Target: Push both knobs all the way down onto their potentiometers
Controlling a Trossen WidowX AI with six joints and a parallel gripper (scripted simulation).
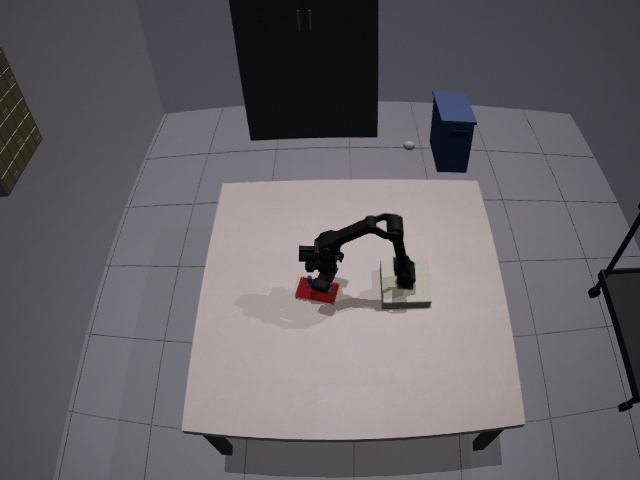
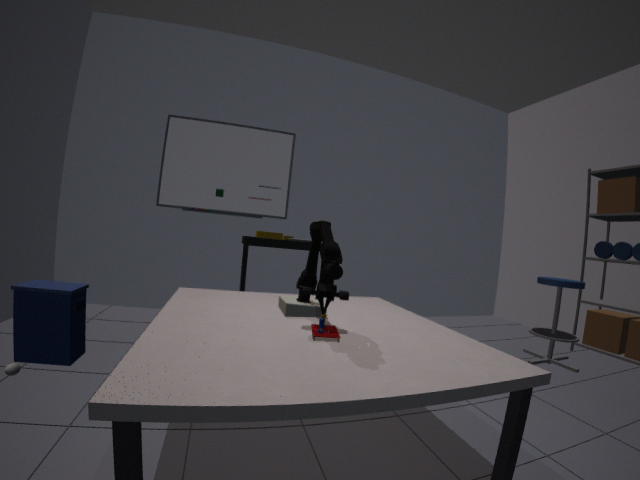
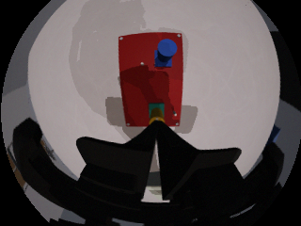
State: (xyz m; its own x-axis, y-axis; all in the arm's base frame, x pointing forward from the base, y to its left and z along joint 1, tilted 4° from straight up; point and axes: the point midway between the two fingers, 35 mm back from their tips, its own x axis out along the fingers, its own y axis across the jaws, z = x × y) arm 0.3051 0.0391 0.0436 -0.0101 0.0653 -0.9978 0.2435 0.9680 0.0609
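My gripper tip is now 10 mm above the yellow knob. Also, from my gripper tip: blue knob (80 mm ahead, 20 mm to the right, 20 mm below).
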